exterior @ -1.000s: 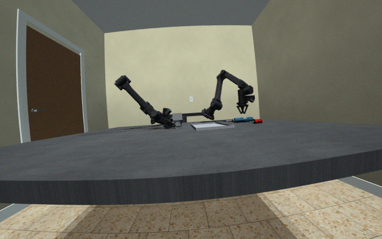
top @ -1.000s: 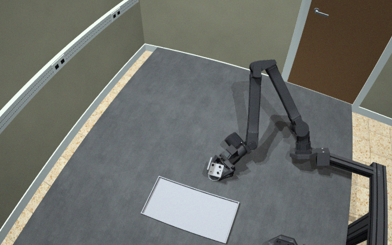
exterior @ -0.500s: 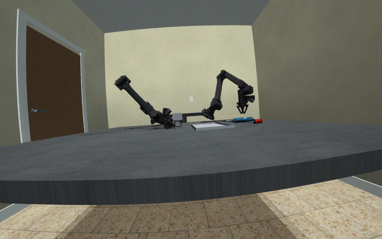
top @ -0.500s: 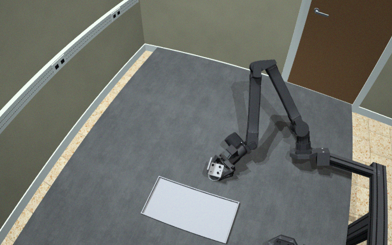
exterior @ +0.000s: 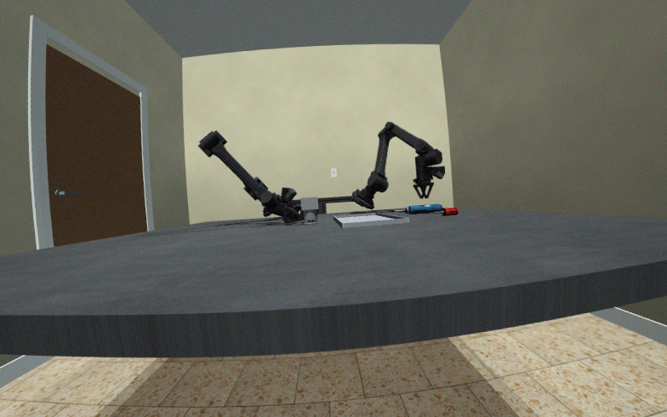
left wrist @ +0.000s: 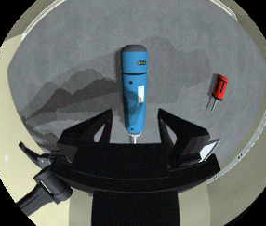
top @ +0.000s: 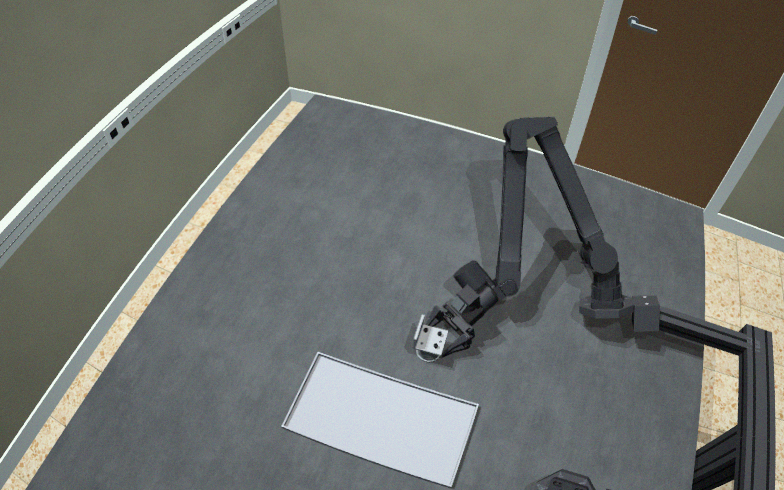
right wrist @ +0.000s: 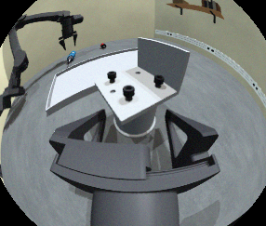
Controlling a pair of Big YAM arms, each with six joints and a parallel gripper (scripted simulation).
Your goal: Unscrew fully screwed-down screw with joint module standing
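My right hand is 1 cm short of the grey bracket, 1 cm to the right of it and 5 cm below it. Round my right hand: flat white tray 5 cm ahead, 23 cm to the left, 2 cm below; red-handled screwdriver 11 cm ahead, 57 cm to the left, 1 cm below.
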